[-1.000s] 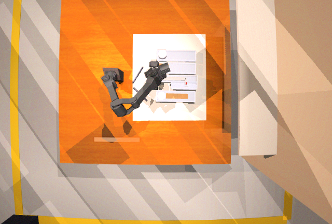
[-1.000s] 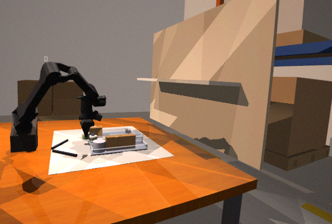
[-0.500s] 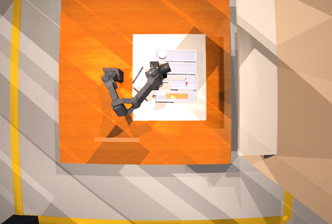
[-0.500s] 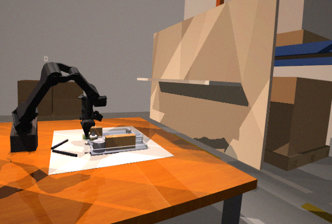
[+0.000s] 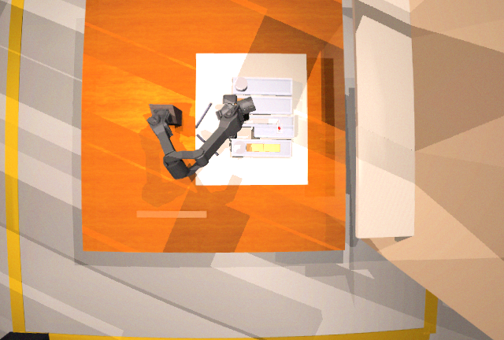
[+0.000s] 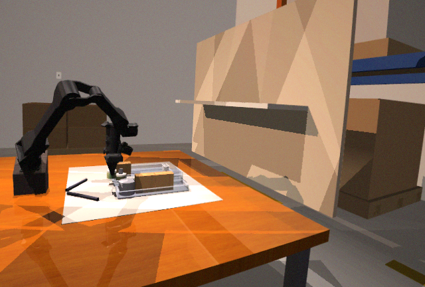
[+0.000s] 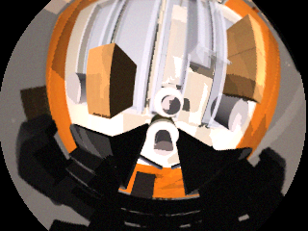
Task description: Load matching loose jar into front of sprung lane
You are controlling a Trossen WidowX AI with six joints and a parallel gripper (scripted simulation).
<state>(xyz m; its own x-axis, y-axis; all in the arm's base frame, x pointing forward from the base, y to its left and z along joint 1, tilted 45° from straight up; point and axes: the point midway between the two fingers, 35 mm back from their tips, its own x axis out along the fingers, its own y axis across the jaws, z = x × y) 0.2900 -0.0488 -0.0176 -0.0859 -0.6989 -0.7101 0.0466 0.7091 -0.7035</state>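
My gripper tip is 170 mm short of the rack, 40 mm to the left of it and 30 mm above it.
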